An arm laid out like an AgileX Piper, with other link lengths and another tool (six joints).
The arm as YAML. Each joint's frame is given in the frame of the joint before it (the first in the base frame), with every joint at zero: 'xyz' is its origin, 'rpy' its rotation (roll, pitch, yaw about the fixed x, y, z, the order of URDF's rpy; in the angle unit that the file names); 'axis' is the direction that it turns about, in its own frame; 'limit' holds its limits. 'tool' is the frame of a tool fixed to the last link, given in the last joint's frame.
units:
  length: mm
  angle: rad
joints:
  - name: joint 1
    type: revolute
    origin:
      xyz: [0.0, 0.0, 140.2]
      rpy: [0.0, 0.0, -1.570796]
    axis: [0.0, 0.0, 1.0]
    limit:
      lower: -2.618
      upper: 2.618
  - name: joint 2
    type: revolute
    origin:
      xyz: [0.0, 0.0, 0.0]
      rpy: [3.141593, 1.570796, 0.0]
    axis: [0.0, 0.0, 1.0]
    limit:
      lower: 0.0
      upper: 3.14
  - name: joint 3
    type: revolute
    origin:
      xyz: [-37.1, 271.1, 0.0]
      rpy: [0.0, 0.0, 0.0]
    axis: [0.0, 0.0, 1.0]
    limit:
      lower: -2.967
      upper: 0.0
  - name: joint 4
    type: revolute
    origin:
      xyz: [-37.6, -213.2, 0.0]
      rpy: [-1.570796, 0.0, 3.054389]
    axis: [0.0, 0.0, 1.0]
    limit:
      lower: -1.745
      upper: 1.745
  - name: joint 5
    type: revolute
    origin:
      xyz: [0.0, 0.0, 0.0]
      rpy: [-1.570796, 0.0, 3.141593]
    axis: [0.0, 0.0, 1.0]
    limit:
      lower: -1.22
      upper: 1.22
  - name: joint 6
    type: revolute
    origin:
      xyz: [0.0, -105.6, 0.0]
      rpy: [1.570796, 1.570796, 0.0]
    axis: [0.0, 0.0, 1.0]
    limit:
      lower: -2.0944
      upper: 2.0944
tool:
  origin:
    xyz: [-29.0, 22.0, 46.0]
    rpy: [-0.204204, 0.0, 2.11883]
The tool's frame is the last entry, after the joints.
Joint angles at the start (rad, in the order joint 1, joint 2, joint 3, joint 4, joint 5, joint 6):
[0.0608, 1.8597, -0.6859, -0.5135, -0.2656, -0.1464]
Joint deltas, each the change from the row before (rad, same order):
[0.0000, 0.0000, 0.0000, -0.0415, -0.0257, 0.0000]
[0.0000, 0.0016, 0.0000, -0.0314, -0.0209, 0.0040]
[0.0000, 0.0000, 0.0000, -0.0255, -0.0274, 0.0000]
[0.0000, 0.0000, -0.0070, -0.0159, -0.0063, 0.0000]
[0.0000, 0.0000, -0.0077, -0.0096, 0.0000, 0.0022]
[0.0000, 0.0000, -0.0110, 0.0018, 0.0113, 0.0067]
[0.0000, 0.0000, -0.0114, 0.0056, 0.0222, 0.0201]
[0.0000, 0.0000, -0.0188, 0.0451, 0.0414, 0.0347]
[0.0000, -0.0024, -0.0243, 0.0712, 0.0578, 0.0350]
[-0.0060, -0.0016, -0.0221, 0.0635, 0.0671, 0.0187]
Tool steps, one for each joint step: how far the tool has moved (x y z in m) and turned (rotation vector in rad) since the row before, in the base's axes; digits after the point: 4 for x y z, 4 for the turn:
[0.0015, 0.0022, 0.0014, -0.0064, -0.0225, 0.0428]
[0.0011, 0.0020, 0.0007, -0.0010, -0.0154, 0.0301]
[0.0018, 0.0026, 0.0018, 0.0032, -0.0225, 0.0298]
[0.0022, 0.0008, 0.0016, -0.0034, -0.0124, 0.0158]
[0.0021, 0.0003, 0.0014, -0.0026, -0.0074, 0.0069]
[0.0024, -0.0006, 0.0014, -0.0004, -0.0006, -0.0095]
[0.0017, -0.0012, 0.0008, 0.0045, 0.0106, -0.0254]
[0.0032, -0.0022, 0.0016, 0.0249, 0.0225, -0.0754]
[0.0038, -0.0030, 0.0027, 0.0338, 0.0291, -0.1016]
[0.0014, -0.0054, 0.0011, 0.0189, 0.0385, -0.0900]

